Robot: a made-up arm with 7 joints.
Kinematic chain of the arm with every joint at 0, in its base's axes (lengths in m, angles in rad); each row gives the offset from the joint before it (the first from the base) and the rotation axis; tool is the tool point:
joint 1: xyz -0.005 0.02 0.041 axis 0 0.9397 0.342
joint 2: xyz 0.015 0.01 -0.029 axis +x
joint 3: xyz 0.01 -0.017 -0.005 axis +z
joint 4: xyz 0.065 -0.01 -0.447 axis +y
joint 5: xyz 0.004 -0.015 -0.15 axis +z
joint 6: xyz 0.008 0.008 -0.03 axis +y
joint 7: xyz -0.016 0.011 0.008 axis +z
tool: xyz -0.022 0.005 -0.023
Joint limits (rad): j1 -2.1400..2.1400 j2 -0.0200..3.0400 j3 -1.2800..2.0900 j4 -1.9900..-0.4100 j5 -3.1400..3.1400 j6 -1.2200..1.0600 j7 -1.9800..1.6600
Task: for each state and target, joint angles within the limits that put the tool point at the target. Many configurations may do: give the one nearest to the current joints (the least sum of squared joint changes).
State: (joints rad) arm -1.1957 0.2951 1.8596 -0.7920 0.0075 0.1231 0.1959
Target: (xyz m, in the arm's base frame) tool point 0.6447 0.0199 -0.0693
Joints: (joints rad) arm -1.4299 0.0449 1.8171 -0.7520 0.0165 0.1565 0.2010
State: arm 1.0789 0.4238 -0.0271 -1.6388 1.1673 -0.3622 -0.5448
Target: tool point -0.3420 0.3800 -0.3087
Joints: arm 1.1876 0.7931 0.1726 -1.4989 1.1389 -0.3755 -0.5646
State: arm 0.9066 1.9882 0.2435 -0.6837 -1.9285 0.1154 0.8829
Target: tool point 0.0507 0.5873 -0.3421
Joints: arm 0.2431 1.0849 -0.0306 -0.4100 -1.9410 -0.4212 0.8168
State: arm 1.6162 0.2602 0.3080 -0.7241 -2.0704 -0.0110 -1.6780
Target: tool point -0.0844 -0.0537 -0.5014
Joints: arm 0.7652 -0.0200 -0.1620 -1.4263 -2.0702 -0.0018 -1.6495
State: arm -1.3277 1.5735 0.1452 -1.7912 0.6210 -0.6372 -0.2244
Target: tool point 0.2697 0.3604 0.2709
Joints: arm -0.7859 1.4162 0.5137 -1.9459 0.5640 -0.6298 -0.2712
